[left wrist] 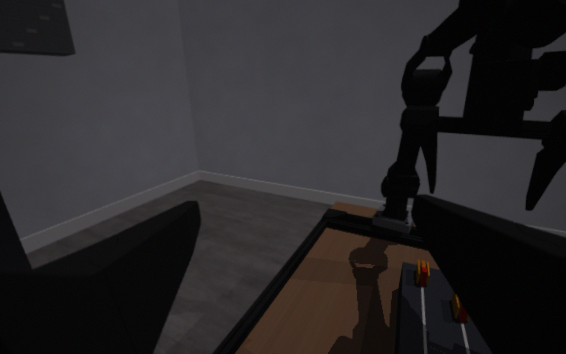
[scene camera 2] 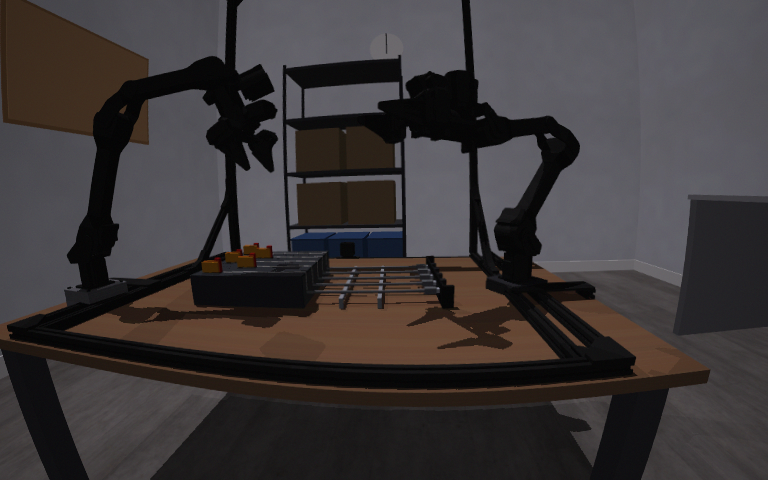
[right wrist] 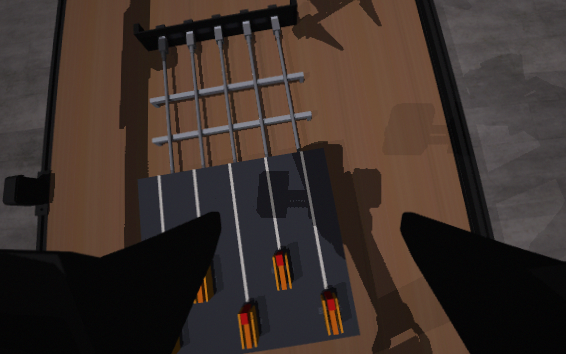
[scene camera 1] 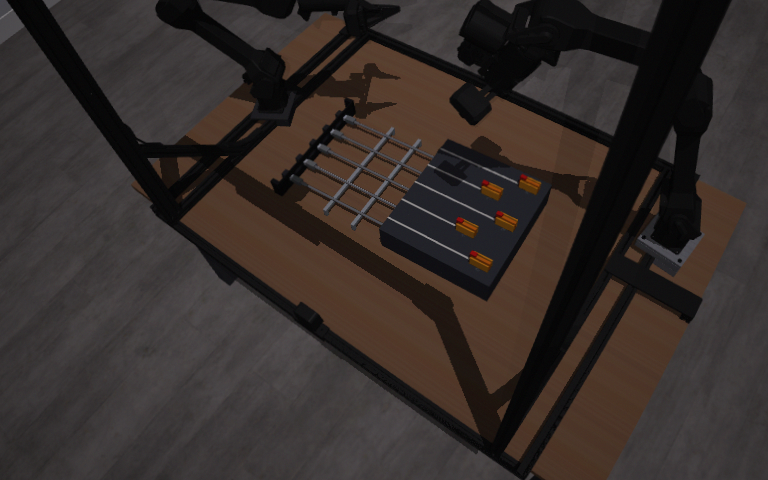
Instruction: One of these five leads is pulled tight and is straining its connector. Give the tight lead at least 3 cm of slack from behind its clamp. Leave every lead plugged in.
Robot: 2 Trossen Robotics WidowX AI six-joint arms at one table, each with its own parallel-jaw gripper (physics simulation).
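Places are measured from the left arm's base along level axes (x left, y ahead, z down), in centimetres.
Pixels of known places: left gripper, fingertip midpoint: [left wrist: 306, 208] [scene camera 2: 367, 112]; right gripper, fingertip midpoint: [left wrist: 476, 201] [scene camera 2: 261, 170] [right wrist: 310, 221]; left arm's base, link origin: [scene camera 2: 517, 278] [scene camera 1: 273, 103]; right arm's base, link origin: [left wrist: 394, 214] [scene camera 2: 95, 285] [scene camera 1: 671, 235].
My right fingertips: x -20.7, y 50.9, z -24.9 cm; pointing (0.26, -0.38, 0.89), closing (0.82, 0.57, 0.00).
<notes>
Ahead of a thing's pixels: the offset from my right fingertips to its top centre. "pt": to the spot under its first point.
Five grey leads run side by side from plugs in a black connector bar [scene camera 1: 281, 185] [scene camera 2: 447, 295] [right wrist: 150, 40] over two grey rails to a dark box {dx -9.0, dy -0.5, dz +21.0 cm} [scene camera 1: 430, 263] [scene camera 2: 249, 291] [right wrist: 295, 320]. On its top, white lengths end at orange clamps with red tabs, such as the one nearest the front {pt dx -22.7, dy +2.9, dz +19.0 cm} [scene camera 1: 480, 261] and another {pt dx -5.3, dy +4.1, dz +18.6 cm} [right wrist: 282, 270]. All look straight; I cannot tell which lead is tight. My right gripper [scene camera 2: 258, 168] [left wrist: 476, 201] [right wrist: 310, 221] is open and empty, high above the box. My left gripper [scene camera 2: 371, 113] [left wrist: 306, 208] is open and empty, high near the connector-bar end.
The two rails, one nearer the bar {pt dx +0.1, dy -26.4, dz +25.6 cm} [right wrist: 210, 91] and one nearer the box {pt dx -3.1, dy -19.6, dz +25.6 cm} [right wrist: 215, 131], cross beneath the leads. A black frame edges the table, with dark uprights at its sides. The right finger hides part of two clamps in the right wrist view. Arm shadows fall across the box and table.
</notes>
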